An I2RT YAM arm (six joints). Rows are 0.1 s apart.
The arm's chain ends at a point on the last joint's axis. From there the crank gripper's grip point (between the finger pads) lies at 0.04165 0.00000 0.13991 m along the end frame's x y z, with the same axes.
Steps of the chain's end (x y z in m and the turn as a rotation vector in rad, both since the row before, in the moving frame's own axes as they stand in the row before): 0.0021 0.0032 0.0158 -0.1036 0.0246 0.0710; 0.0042 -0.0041 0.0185 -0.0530 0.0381 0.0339; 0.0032 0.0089 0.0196 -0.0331 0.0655 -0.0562; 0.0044 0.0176 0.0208 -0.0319 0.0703 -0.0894; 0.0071 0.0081 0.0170 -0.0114 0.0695 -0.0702
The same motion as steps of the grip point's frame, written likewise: 0.0049 0.0207 0.0138 -0.1036 0.0246 0.0710; 0.0093 0.0048 0.0166 -0.0530 0.0381 0.0339; 0.0123 0.0109 0.0165 -0.0331 0.0655 -0.0562; 0.0141 0.0179 0.0175 -0.0319 0.0703 -0.0894; 0.0167 0.0064 0.0138 -0.0114 0.0695 -0.0702
